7 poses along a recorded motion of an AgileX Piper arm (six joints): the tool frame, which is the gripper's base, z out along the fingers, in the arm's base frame.
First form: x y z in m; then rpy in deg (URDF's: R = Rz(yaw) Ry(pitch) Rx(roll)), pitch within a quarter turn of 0, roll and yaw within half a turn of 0.
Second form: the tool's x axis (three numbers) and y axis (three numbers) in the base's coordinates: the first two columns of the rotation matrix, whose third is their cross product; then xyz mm. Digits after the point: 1 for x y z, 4 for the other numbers.
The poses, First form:
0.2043 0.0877 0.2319 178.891 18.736 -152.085
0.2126 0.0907 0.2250 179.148 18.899 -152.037
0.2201 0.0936 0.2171 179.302 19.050 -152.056
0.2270 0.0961 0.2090 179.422 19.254 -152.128
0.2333 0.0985 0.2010 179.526 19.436 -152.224
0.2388 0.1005 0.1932 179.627 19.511 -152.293
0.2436 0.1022 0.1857 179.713 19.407 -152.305
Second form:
-0.8368 -0.4434 -0.3212 -0.4736 0.8806 0.0183 204.3 87.7 231.9
-0.8356 -0.4436 -0.3239 -0.4731 0.8809 0.0141 212.6 90.7 225.0
-0.8350 -0.4429 -0.3264 -0.4721 0.8815 0.0115 220.1 93.6 217.1
-0.8345 -0.4413 -0.3298 -0.4704 0.8824 0.0095 227.0 96.1 209.0
-0.8344 -0.4395 -0.3328 -0.4684 0.8835 0.0078 233.3 98.5 201.0
-0.8345 -0.4383 -0.3340 -0.4669 0.8843 0.0061 238.8 100.5 193.2
-0.8351 -0.4384 -0.3323 -0.4662 0.8846 0.0047 243.6 102.2 185.7

